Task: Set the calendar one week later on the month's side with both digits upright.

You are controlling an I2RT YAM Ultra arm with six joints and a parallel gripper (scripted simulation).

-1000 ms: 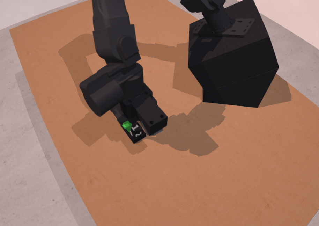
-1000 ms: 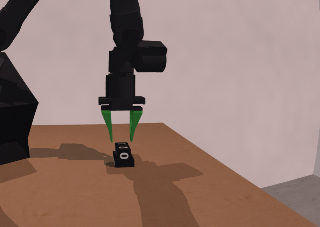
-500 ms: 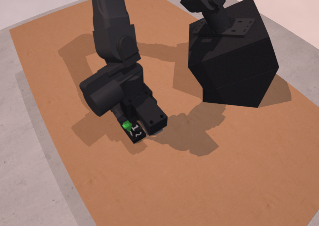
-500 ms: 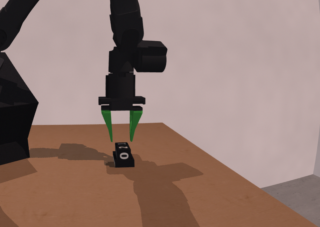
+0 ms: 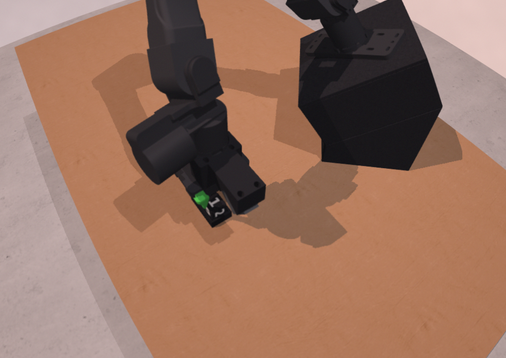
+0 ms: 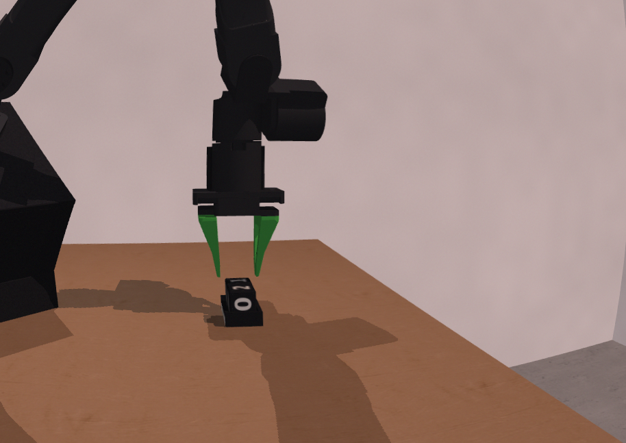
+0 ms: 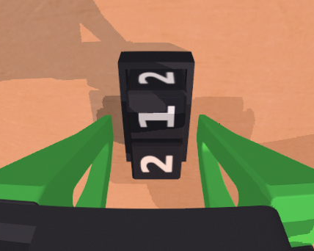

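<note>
Right now my hand is 2 cm to the left of the black tray and 5 cm above it.
</note>
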